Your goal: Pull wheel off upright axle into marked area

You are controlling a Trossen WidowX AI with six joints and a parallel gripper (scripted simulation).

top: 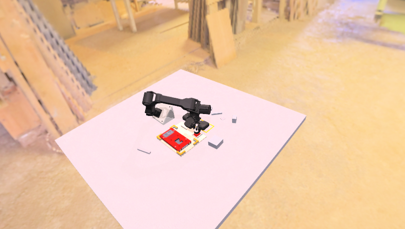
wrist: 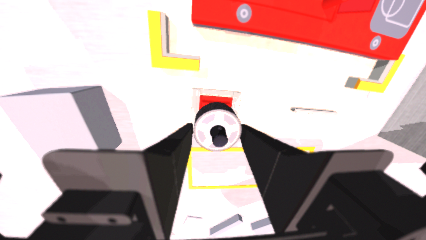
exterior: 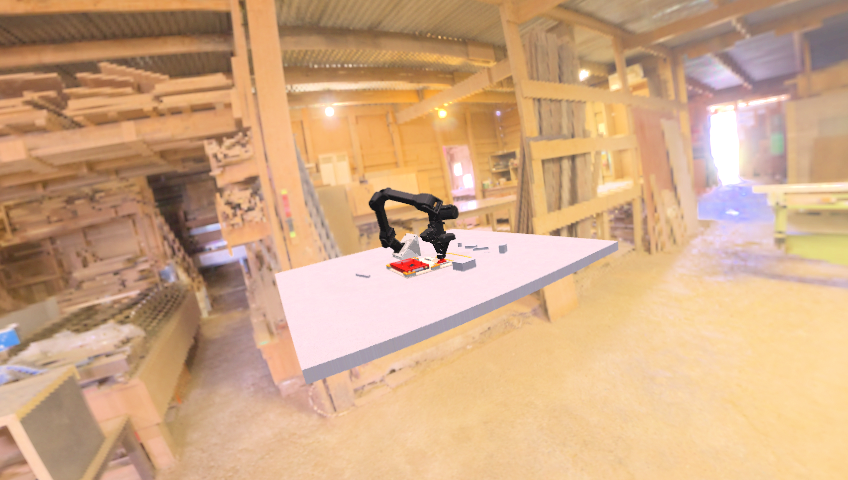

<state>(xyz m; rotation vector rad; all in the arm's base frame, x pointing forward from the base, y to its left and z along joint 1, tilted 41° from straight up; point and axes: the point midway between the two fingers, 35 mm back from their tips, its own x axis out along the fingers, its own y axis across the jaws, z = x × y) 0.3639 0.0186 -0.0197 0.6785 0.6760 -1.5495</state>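
My gripper tip is now right at the wheel.
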